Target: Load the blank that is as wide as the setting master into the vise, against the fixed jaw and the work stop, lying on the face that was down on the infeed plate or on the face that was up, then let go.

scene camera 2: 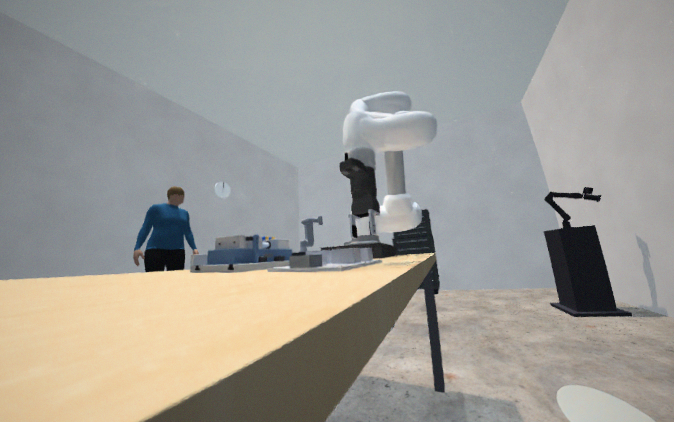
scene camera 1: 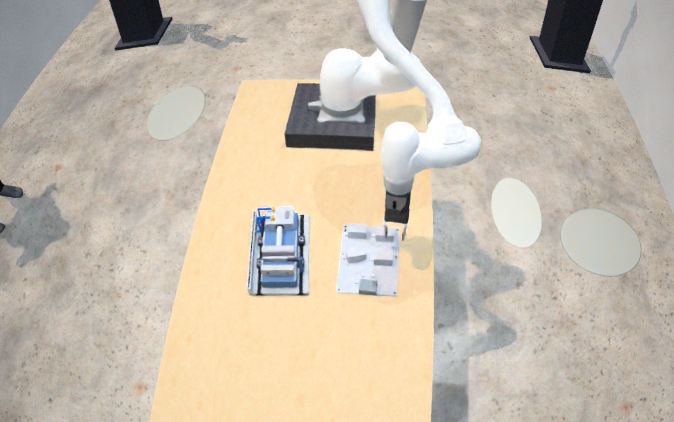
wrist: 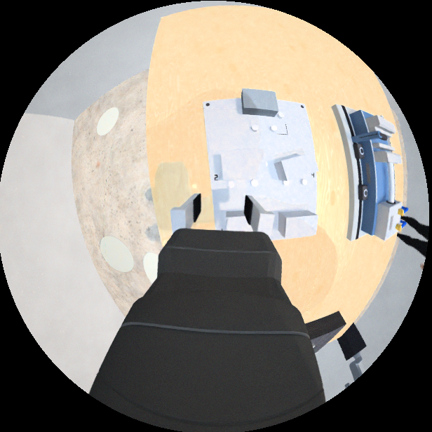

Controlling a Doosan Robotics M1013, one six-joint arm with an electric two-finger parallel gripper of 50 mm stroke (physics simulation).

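Places are measured from the arm's base along level axes (x ahead, y left, z up), in millimetres.
Pixels of known places: gripper, fingertip midpoint: (scene camera 2: 363,236) (scene camera 1: 394,237); arm's base at its link origin: (scene camera 2: 365,246) (scene camera 1: 341,109).
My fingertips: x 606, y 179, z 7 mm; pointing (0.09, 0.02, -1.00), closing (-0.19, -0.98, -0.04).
Ahead of a thing's pixels: the offset from my fingertips to its top centre.
My gripper (scene camera 1: 395,236) (scene camera 2: 363,232) (wrist: 222,202) is open and empty, above the back right edge of the infeed plate {40 mm ahead, 78 mm right, 66 mm down} (scene camera 1: 370,246) (wrist: 232,117). One finger is over the plate, near the back right blank (scene camera 1: 384,237) (wrist: 236,221); the other is beyond its edge. Other light grey blanks are the back left one {56 mm back, 116 mm right, 30 mm down} (scene camera 1: 357,233) (wrist: 298,223), a turned one {35 mm ahead, 119 mm right, 30 mm down} (scene camera 1: 356,257) (wrist: 291,165) and a middle right one {44 mm ahead, 34 mm right, 30 mm down} (scene camera 1: 383,260). A darker grey block {150 mm ahead, 83 mm right, 41 mm down} (scene camera 1: 368,285) (scene camera 2: 306,260) (wrist: 259,101) stands at the front edge. The vise {27 mm ahead, 366 mm right, 25 mm up} (scene camera 1: 279,281) (scene camera 2: 231,256) (wrist: 369,170) shows no blank between its jaws.
The vise's front jaw {127 mm ahead, 356 mm right, 22 mm up} (scene camera 1: 278,270) and rear jaw (scene camera 1: 278,250) stand left of the plate in scene camera 1. Small white pins (wrist: 254,128) (wrist: 254,183) rise from the plate. The black robot base (scene camera 1: 330,138) is behind. The wooden table's right edge is close beside the gripper.
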